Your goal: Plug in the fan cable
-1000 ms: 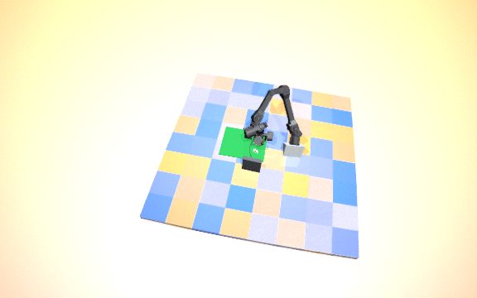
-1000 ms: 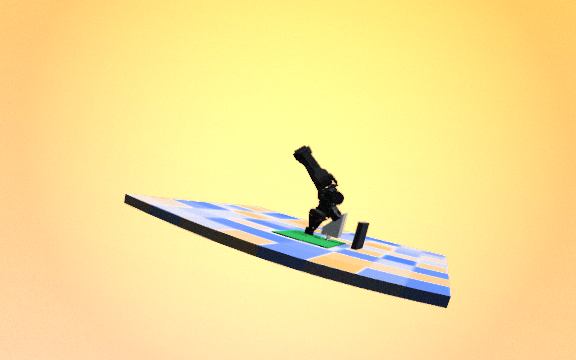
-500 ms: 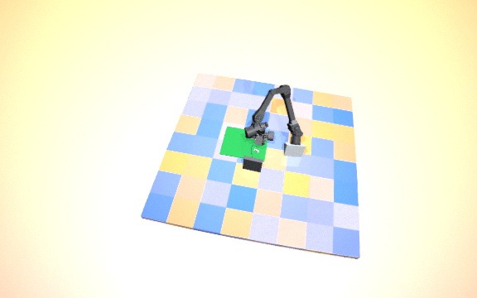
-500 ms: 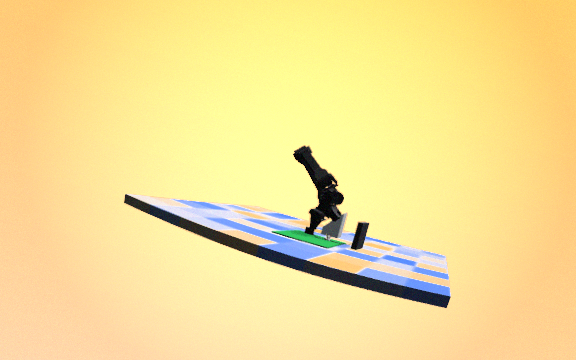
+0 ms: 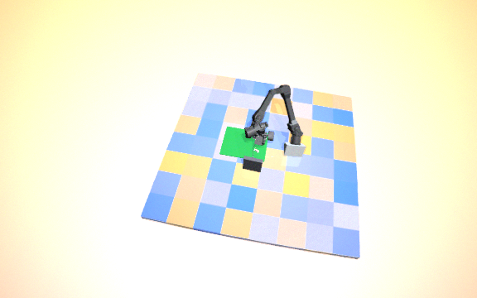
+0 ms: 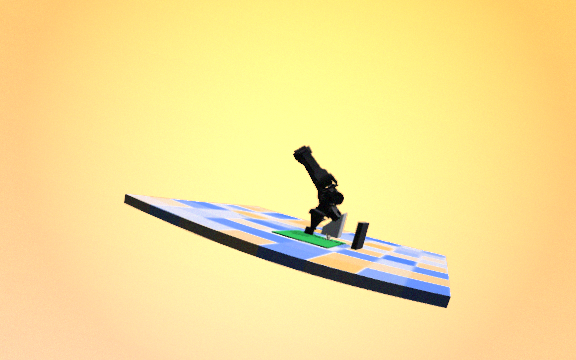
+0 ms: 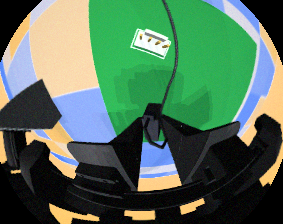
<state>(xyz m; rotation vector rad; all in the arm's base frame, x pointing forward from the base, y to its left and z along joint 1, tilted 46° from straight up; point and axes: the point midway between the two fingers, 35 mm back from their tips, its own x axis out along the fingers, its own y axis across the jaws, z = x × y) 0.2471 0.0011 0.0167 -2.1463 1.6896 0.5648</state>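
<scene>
Now: gripper tip 9 cm short of the green board, 4 cm to the right of it and 4 cm above it. The rest, counted from my gripper tip: white four-pin header 8 cm to the left, 2 cm below; then dark plug 1 cm to the right; then black fan 1 cm behind, 22 cm to the left, 3 cm above.
</scene>
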